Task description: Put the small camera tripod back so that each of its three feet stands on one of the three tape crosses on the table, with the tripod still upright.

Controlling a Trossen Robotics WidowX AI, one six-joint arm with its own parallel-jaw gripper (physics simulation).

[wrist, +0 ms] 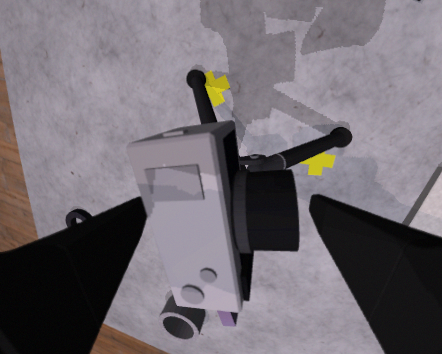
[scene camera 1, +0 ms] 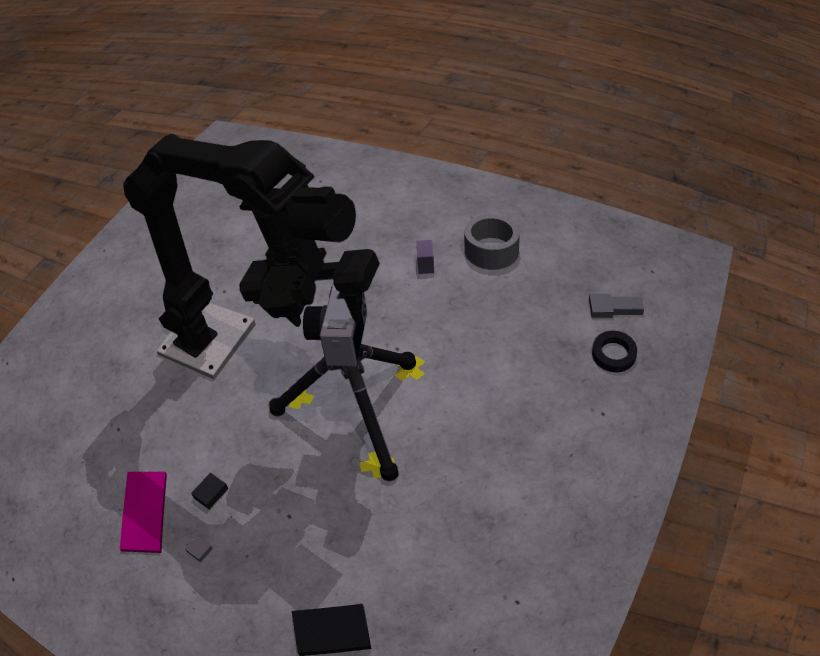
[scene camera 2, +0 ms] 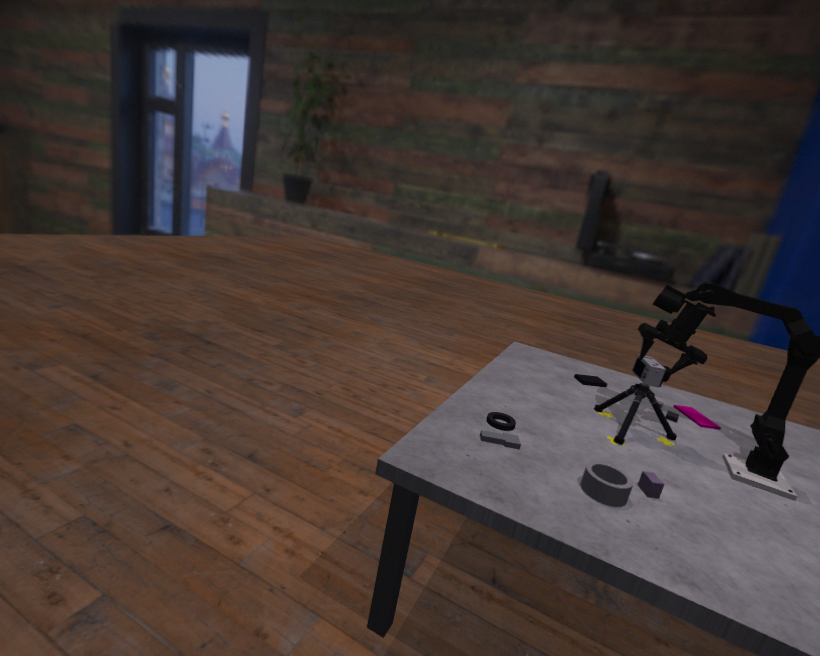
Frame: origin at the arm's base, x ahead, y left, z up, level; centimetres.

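Seen in the pictures: gripper, between the fingertips: (wrist: pixel 229 203) (scene camera 1: pixel 328 323); arm's base, origin of its link: (scene camera 1: pixel 195 339) (scene camera 2: pixel 761 472).
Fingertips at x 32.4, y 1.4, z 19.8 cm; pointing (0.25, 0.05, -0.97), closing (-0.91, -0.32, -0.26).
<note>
Pixels of each thing's top centre, then the offset from my fingertips to it. "pt": a spot on its surface instead.
- third foot, a spot on its surface: (scene camera 1: pixel 407 359) pt dx +2.7, dy +13.2, dz -18.7 cm
- grey ring, centre of its top: (scene camera 1: pixel 492 231) (scene camera 2: pixel 609 474) (wrist: pixel 178 328) dx +0.4, dy +44.6, dz -16.3 cm
- purple block, centre of its top: (scene camera 1: pixel 424 248) (wrist: pixel 226 318) (scene camera 2: pixel 653 477) dx -8.1, dy +35.2, dz -17.2 cm
- black ring, centre of its top: (scene camera 1: pixel 615 348) (wrist: pixel 79 227) (scene camera 2: pixel 501 418) dx +30.8, dy +33.1, dz -19.7 cm
- grey bar, centre of its top: (scene camera 1: pixel 617 302) (scene camera 2: pixel 500 436) dx +26.9, dy +43.2, dz -19.7 cm
- magenta slab, centre of its top: (scene camera 1: pixel 142 510) (scene camera 2: pixel 696 415) dx -16.3, dy -33.6, dz -20.4 cm
- small dark block, centre of its top: (scene camera 1: pixel 208 488) (scene camera 2: pixel 673 414) dx -9.3, dy -23.7, dz -19.7 cm
- grey piece, centre of its top: (scene camera 1: pixel 197 547) dx -4.1, dy -33.0, dz -20.0 cm
- black slab, centre of its top: (scene camera 1: pixel 330 628) (scene camera 2: pixel 590 378) dx +20.0, dy -32.3, dz -19.7 cm
The black tripod (scene camera 1: pixel 372 425) (scene camera 2: pixel 629 417) (wrist: pixel 311 149) stands upright with a grey camera (scene camera 1: pixel 337 344) (scene camera 2: pixel 652 371) (wrist: pixel 192 232) on top. Its feet are offset from the yellow tape crosses. One foot (scene camera 1: pixel 276 407) (wrist: pixel 342 136) lies outside its cross (scene camera 1: pixel 300 400) (wrist: pixel 321 164). Another foot (scene camera 1: pixel 389 471) (wrist: pixel 196 79) is at the edge of the cross (scene camera 1: pixel 373 465) (wrist: pixel 218 90). The third foot (scene camera 1: pixel 407 359) overlaps the upper part of its cross (scene camera 1: pixel 411 372). My gripper (scene camera 1: pixel 328 322) (scene camera 2: pixel 654 370) (wrist: pixel 229 203) is open, its fingers on either side of the camera and lens, with visible gaps in the wrist view.
A grey ring (scene camera 1: pixel 491 254) and purple block (scene camera 1: pixel 425 257) stand behind the tripod. A black ring (scene camera 1: pixel 599 352) and grey bar (scene camera 1: pixel 615 305) lie right. A magenta slab (scene camera 1: pixel 143 511), small dark block (scene camera 1: pixel 209 490), grey piece (scene camera 1: pixel 198 547) and black slab (scene camera 1: pixel 331 629) lie in front.
</note>
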